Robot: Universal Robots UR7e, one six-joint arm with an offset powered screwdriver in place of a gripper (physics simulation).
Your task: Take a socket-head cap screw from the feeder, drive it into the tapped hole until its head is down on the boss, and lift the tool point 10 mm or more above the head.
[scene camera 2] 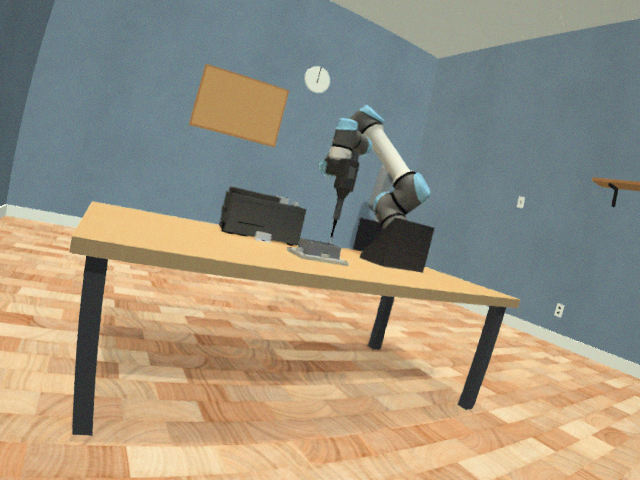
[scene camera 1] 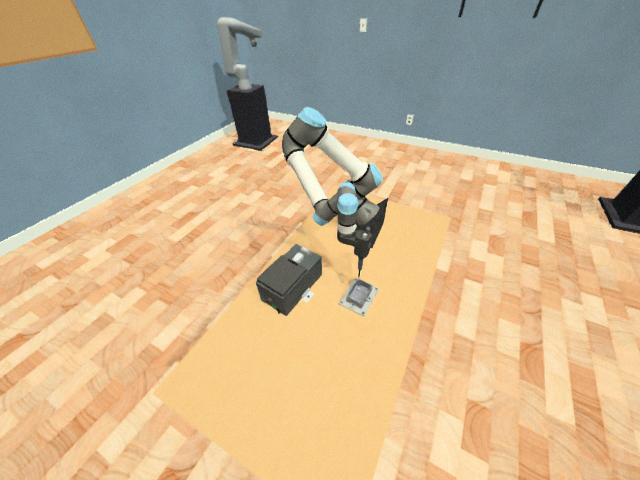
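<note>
The black screw feeder [scene camera 1: 287, 281] [scene camera 2: 262, 215] stands on the table, with a small light tab at its side. The grey housing [scene camera 1: 358, 293] [scene camera 2: 320, 249], with the boss and tapped hole somewhere on it, lies on a light flat plate beside the feeder. My screwdriver [scene camera 1: 359, 274] [scene camera 2: 331, 240] points down, and its thin tip is at the housing's far edge, close above it or touching it; the gap is too small to judge. The screw, the boss and the hole are too small to make out, so whether a screw is on the bit does not show.
The table [scene camera 1: 320, 372] [scene camera 2: 155, 227] carries the feeder, the housing and the arm's black base [scene camera 2: 400, 245]. The feeder stands to the left of the tool in both views. A second, grey arm [scene camera 1: 229, 46] on a black pedestal [scene camera 1: 250, 116] stands by the wall.
</note>
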